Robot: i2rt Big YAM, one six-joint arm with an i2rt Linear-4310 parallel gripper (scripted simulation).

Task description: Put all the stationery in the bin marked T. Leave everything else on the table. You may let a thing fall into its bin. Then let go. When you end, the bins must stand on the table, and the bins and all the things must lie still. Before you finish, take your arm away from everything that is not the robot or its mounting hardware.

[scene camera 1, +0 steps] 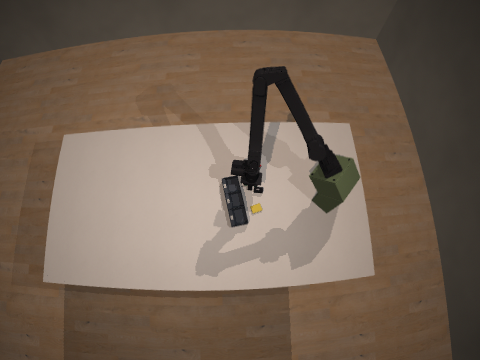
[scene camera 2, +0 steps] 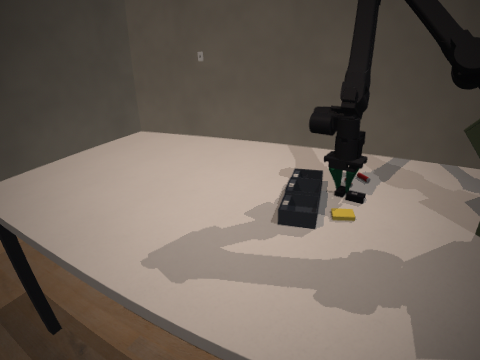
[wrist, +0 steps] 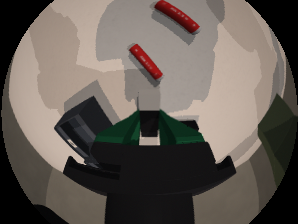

three joined bins: scene camera 1; scene camera 2; wrist 80, 138
same spot on three joined bins: (scene camera 2: 305, 195) = (scene camera 1: 239, 207)
